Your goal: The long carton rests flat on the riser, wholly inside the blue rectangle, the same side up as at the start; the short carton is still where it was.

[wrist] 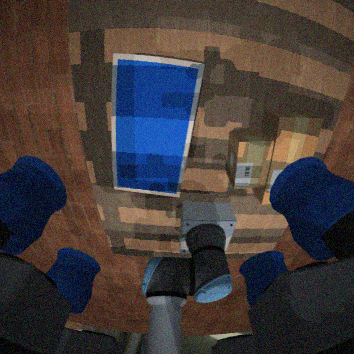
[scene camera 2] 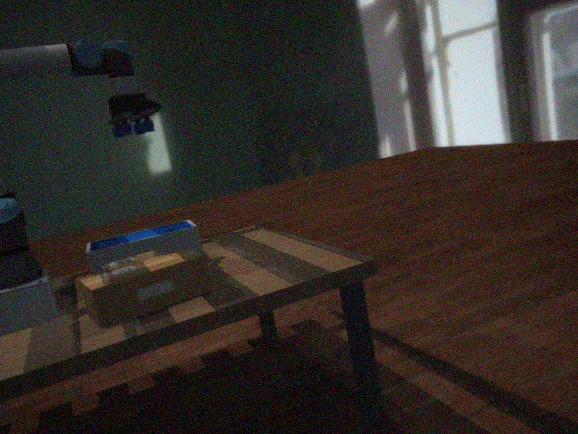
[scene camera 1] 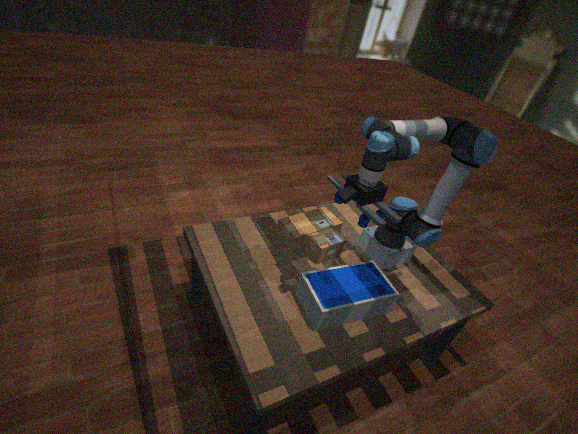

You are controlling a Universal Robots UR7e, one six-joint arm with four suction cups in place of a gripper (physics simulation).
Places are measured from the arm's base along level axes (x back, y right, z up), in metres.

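Pixels of known places: hand, its tool point: (wrist: 166,238) (scene camera 2: 134,134) (scene camera 1: 357,210); arm's base, origin of its link: (wrist: 204,236) (scene camera 2: 13,282) (scene camera 1: 389,238).
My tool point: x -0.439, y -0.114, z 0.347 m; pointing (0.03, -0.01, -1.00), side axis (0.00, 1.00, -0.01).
Observation:
For each thing: its middle in the pictures, then the offset to it from my tool point. Level surfaces: height alone.
- long carton, middle of its body: (scene camera 2: 147,285) (wrist: 283,158) (scene camera 1: 309,228) dx +0.129, dy +0.361, dz -0.405 m
- short carton, middle of its body: (scene camera 2: 135,277) (wrist: 247,158) (scene camera 1: 324,245) dx +0.135, dy +0.228, dz -0.405 m
- grey riser, middle of its body: (wrist: 153,128) (scene camera 2: 145,251) (scene camera 1: 346,293) dx +0.042, dy -0.063, dz -0.395 m
- white-edged blue rectangle, middle of its body: (wrist: 149,134) (scene camera 2: 141,234) (scene camera 1: 350,283) dx +0.042, dy -0.063, dz -0.335 m
- table, height of its surface: dz -0.455 m
The long carton (scene camera 1: 301,223) (scene camera 2: 175,285) (wrist: 296,142) lies flat on the table, with a label on its top; a suction cup hides part of it in the wrist view. The short carton (scene camera 1: 326,245) (wrist: 256,152) stands beside it, on the side towards the riser; in scene camera 2 it is mostly hidden behind the long carton. The grey riser (scene camera 1: 352,314) (scene camera 2: 165,245) has a white-edged blue rectangle (scene camera 1: 350,285) (scene camera 2: 145,236) (wrist: 155,125) on top, with no carton on it. My gripper (scene camera 1: 361,207) (scene camera 2: 133,129) (wrist: 170,237) is open, its blue cups empty, high above the table.
The arm's base stands on a light grey block (scene camera 1: 382,250) (scene camera 2: 27,305) (wrist: 207,212) near the riser and the short carton. The table (scene camera 1: 250,345) (scene camera 2: 280,267) has a striped top and dark legs. Dark shadows fall across it.

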